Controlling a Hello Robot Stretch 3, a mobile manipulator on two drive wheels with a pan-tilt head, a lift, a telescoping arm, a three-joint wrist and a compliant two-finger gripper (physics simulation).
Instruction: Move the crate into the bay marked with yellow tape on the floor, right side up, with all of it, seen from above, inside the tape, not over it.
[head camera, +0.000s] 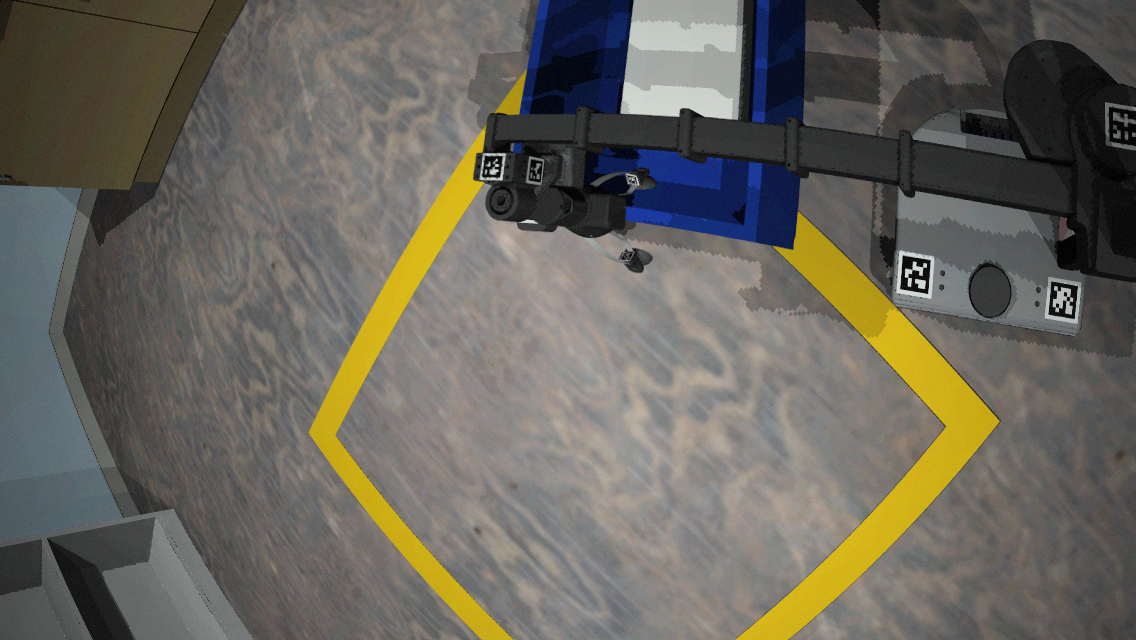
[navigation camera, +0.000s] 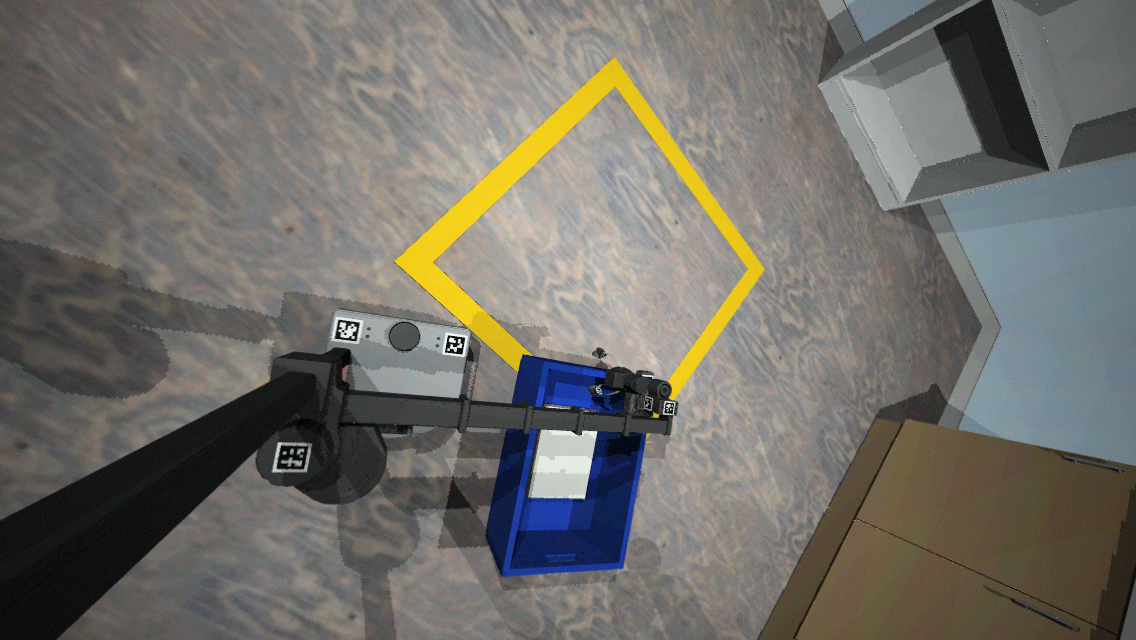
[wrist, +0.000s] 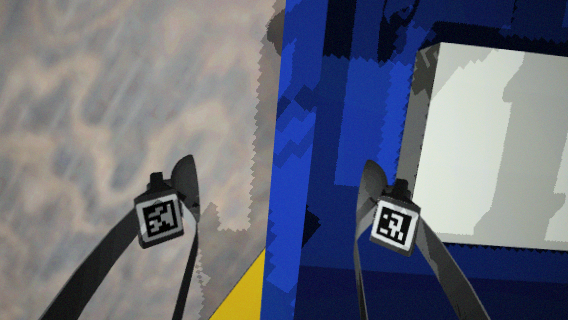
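Pixels of known places: gripper, fingertip midpoint: (head camera: 645, 220) (navigation camera: 593, 370) (wrist: 279, 180); robot's base at its link origin: (head camera: 987, 288) (navigation camera: 403, 334).
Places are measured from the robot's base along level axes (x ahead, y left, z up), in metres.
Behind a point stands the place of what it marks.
The blue crate (head camera: 780, 71) @[x -0.280, y -0.363, z 0.151 m] (navigation camera: 508, 508) @[x -0.448, y -0.356, z 0.171 m] (wrist: 287, 175) @[x -0.026, y -0.569, z 0.220 m] stands right side up, its open top showing. Its end wall and part of its length lie over the near corner of the yellow tape bay (head camera: 914, 365) @[x 0.142, y -0.127, z 0.001 m] (navigation camera: 492, 190) @[x 0.505, y -0.186, z 0.001 m] (wrist: 242, 295) @[x 0.026, y -0.328, z 0.001 m]; most of the crate is outside the tape. A white block (head camera: 683, 79) @[x -0.271, y -0.560, z 0.072 m] (navigation camera: 562, 465) @[x -0.358, y -0.556, z 0.071 m] (wrist: 465, 140) @[x -0.215, y -0.577, z 0.071 m] lies inside the crate. My gripper (head camera: 638, 218) @[x -0.022, y -0.556, z 0.186 m] (navigation camera: 597, 371) @[x -0.022, y -0.556, z 0.186 m] (wrist: 279, 180) @[x -0.022, y -0.556, z 0.186 m] is open, its fingers apart on either side of the crate's end wall, one outside and one inside, with gaps to the wall. My arm hides part of the crate.
My base (head camera: 989, 238) @[x -0.071, y -0.008, z 0.159 m] (navigation camera: 405, 373) @[x -0.093, y -0.018, z 0.160 m] stands beside the crate, near the tape. A brown cabinet (head camera: 87, 87) @[x -0.366, y -2.218, z 0.479 m] (navigation camera: 993, 492) @[x -0.281, y -2.276, z 0.528 m] stands beyond the arm's end. A grey open-compartment unit (head camera: 190, 572) @[x 1.196, y -2.101, z 0.084 m] (navigation camera: 862, 147) @[x 1.276, y -1.989, z 0.050 m] stands past the bay, near the pale blue wall (head camera: 31, 318) @[x 0.517, y -3.551, z 0.206 m] (navigation camera: 1057, 262) @[x 0.890, y -3.156, z 0.412 m].
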